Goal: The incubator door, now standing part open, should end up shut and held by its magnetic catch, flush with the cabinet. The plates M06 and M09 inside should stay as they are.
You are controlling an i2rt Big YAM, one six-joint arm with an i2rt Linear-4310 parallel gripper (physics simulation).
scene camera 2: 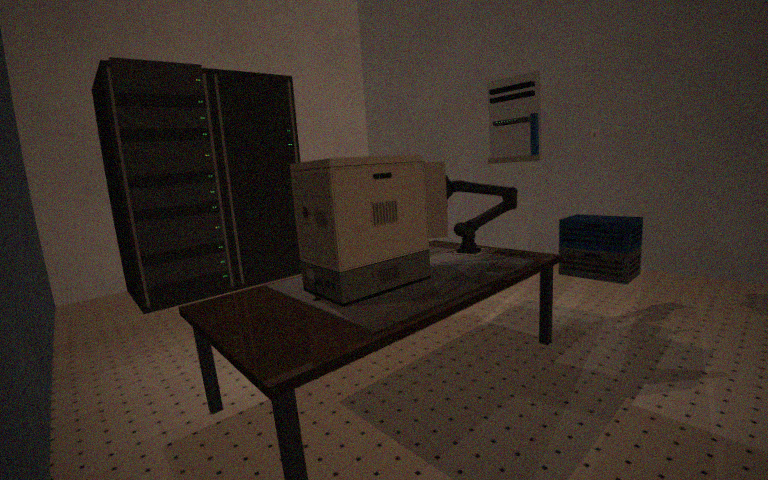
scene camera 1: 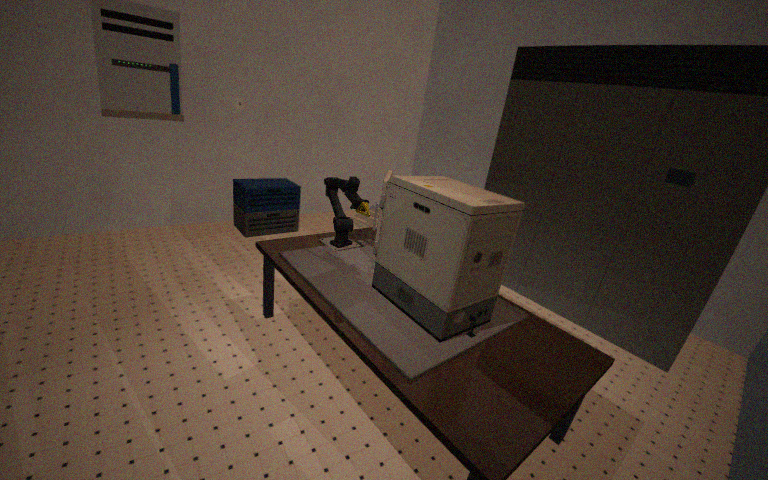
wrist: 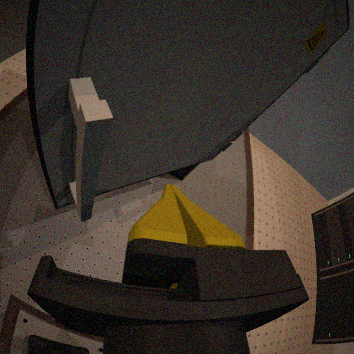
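Pixels of known places: gripper, fingertip midpoint: (scene camera 1: pixel 369 216) (wrist: pixel 167 190); arm's base at its link origin: (scene camera 2: pixel 468 251) (scene camera 1: pixel 341 243).
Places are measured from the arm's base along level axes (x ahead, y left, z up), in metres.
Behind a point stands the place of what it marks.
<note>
The incubator's cream cabinet (scene camera 1: pixel 421 243) {z 0.339, x 0.754, y -0.274 m} (scene camera 2: pixel 362 220) {z 0.313, x 0.892, y 0.025 m} stands on a grey base on the table. Its door (scene camera 2: pixel 436 198) {z 0.339, x 0.322, y 0.000 m} (wrist: pixel 185 85) {z 0.325, x 0.344, y -0.061 m} is part open, jutting past the cabinet's front in the second scene view. In the wrist view the door's face is dark, with a pale upright handle (wrist: pixel 91 155) {z 0.310, x 0.261, y -0.019 m} near its left edge. My gripper (scene camera 1: pixel 369 215) {z 0.276, x 0.276, y -0.076 m} (wrist: pixel 167 190) {z 0.276, x 0.276, y -0.076 m} is shut and empty, its yellow fingertips together in front of the door, below and right of the handle in the wrist view. Contact with the door cannot be told. The door hides the fingers in the second scene view. Plates M06 and M09 do not show.
The dark brown table (scene camera 1: pixel 543 362) {z -0.012, x 1.280, y -0.062 m} (scene camera 2: pixel 266 333) {z -0.012, x 1.302, y -0.073 m} bears a grey mat (scene camera 1: pixel 339 305) {z 0.000, x 0.525, y -0.460 m} under the cabinet and arm. A blue and grey crate stack (scene camera 1: pixel 266 195) (scene camera 2: pixel 600 234) stands behind the table. Dark server racks (scene camera 2: pixel 220 169) stand along the wall. A short cable shows at the cabinet's rear.
</note>
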